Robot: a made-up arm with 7 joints.
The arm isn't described. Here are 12 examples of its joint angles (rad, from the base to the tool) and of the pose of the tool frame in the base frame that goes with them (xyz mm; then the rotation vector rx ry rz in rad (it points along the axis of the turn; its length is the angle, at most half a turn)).
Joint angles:
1: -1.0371 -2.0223 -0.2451 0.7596 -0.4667 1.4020 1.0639
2: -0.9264 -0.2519 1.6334 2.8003 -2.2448 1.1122 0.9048
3: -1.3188 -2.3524 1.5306 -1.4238 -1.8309 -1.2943 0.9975
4: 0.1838 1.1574 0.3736 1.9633 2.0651 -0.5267 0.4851
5: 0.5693 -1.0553 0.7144 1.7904 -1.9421 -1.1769 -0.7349
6: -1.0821 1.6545 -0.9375 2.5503 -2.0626 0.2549 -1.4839
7: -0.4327 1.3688 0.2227 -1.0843 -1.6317 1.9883 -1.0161
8: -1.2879 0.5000 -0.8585 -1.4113 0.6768 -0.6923 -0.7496
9: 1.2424 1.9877 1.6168 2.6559 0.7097 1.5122 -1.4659
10: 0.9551 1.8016 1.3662 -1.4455 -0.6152 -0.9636 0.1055
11: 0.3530 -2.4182 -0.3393 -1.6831 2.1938 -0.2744 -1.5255
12: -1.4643 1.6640 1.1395 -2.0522 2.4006 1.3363 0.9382
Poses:
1: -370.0 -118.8 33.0 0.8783 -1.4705 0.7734
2: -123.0 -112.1 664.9 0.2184 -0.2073 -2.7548
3: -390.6 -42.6 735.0 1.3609 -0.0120 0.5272
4: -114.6 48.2 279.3 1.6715 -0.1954 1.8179
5: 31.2 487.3 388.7 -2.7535 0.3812 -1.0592
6: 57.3 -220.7 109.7 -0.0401 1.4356 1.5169
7: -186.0 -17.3 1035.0 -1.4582 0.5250 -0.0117
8: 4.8 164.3 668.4 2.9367 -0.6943 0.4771
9: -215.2 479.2 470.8 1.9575 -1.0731 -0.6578
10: 81.3 242.7 637.6 -2.0570 0.0793 -1.0309
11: -136.3 -52.0 499.9 0.0567 1.3928 1.2849
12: -139.0 -127.5 515.9 -1.2962 -0.4001 1.5392
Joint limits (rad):
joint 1: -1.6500..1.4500
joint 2: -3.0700..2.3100
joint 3: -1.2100..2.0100
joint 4: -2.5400..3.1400
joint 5: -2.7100..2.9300
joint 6: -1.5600..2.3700
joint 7: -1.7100..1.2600
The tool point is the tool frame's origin. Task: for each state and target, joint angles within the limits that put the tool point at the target. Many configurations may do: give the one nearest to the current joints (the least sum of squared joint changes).
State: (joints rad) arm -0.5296 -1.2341 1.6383 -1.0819 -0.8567 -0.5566 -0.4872
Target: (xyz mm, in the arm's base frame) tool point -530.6 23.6 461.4
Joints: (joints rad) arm -0.5252 -1.2809 1.4385 -1.3102 -0.9600 -0.7709 -0.0974
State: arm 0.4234 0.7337 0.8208 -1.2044 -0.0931 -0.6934 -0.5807
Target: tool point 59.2 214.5 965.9
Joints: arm 0.8150 0.6576 0.7732 -1.0365 -0.2720 -0.2748 -0.7925
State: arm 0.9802 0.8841 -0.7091 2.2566 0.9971 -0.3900 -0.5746
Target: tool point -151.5 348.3 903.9
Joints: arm 1.2149 0.6824 -0.6156 2.1777 0.6236 -0.2091 -0.6614
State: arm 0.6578 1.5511 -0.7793 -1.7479 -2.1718 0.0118 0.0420
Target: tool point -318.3 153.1 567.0
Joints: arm 0.2092 1.4040 -0.8769 -1.8434 -2.6982 0.2256 0.1770
